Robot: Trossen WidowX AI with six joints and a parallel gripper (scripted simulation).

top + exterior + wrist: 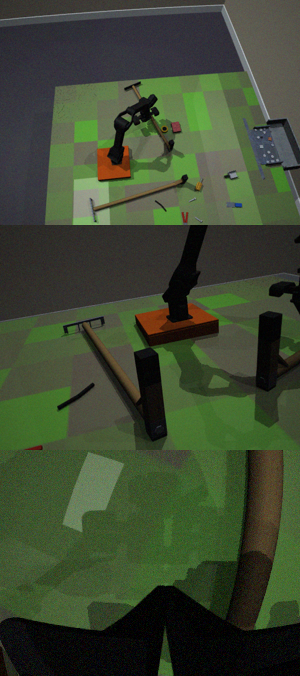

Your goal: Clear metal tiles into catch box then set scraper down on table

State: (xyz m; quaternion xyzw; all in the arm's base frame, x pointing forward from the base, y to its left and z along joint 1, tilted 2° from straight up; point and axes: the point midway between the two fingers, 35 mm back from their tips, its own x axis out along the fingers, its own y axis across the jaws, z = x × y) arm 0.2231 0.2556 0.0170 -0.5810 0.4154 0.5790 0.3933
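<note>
My gripper tip is 50 mm to the right of the long scraper, 40 mm short of it and 30 mm below it. Also, from my gripper tip: yellow ring 130 mm ahead, 70 mm to the right, 20 mm below; then black strip 570 mm to the right, 30 mm below, 20 mm ahead; then red block 210 mm ahead, 70 mm to the right, 20 mm below.
</note>
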